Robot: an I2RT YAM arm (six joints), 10 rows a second.
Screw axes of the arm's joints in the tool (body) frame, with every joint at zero. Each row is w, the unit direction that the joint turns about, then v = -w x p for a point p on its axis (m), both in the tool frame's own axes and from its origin. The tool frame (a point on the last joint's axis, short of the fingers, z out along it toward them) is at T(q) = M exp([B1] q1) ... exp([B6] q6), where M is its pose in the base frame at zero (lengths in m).
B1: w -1 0 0 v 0 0.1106 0
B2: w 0 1 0 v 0.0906 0 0.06
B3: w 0 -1 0 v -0.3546 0 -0.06
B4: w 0 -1 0 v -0.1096 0 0
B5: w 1 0 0 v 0 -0.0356 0
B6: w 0 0 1 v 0 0 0
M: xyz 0.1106 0 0.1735 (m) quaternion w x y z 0.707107 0 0.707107 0
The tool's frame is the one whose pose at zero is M.
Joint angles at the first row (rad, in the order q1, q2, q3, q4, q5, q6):
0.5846, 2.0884, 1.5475, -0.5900, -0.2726, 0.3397
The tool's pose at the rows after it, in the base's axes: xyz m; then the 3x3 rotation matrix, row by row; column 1 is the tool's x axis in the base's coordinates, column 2 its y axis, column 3 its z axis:
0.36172 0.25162 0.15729; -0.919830 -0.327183 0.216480; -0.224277 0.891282 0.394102; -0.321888 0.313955 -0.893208
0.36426 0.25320 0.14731; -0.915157 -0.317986 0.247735; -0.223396 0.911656 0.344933; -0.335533 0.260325 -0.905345
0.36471 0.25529 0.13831; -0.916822 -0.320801 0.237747; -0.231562 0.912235 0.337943; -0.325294 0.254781 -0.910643
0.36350 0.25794 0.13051; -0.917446 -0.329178 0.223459; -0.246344 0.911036 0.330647; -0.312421 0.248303 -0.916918
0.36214 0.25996 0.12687; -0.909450 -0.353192 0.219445; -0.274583 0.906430 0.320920; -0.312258 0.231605 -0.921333
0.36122 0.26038 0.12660; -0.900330 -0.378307 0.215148; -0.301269 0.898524 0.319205; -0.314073 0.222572 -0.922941
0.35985 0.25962 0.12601; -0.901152 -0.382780 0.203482; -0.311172 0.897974 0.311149; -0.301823 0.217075 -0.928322
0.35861 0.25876 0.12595; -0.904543 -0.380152 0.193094; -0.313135 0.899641 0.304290; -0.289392 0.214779 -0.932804
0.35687 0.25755 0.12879; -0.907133 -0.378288 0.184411; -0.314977 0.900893 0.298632; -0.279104 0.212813 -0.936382
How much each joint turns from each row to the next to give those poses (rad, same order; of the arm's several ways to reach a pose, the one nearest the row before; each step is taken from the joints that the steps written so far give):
0.0065, 0.0309, 0.0000, 0.0115, 0.0645, 0.0004
0.0046, 0.0248, 0.0000, 0.0191, 0.0610, -0.0015
0.0034, 0.0221, -0.0001, 0.0091, 0.0016, -0.0031
0.0065, 0.0183, -0.0004, 0.0023, 0.0003, -0.0065
0.0061, 0.0084, 0.0001, -0.0007, 0.0081, -0.0240
0.0019, 0.0000, -0.0004, -0.0042, -0.0004, -0.0267
0.0004, 0.0000, 0.0000, -0.0153, 0.0000, -0.0076
0.0000, -0.0011, 0.0000, -0.0145, -0.0004, 0.0003
0.0000, -0.0084, 0.0000, -0.0195, -0.0004, 0.0000

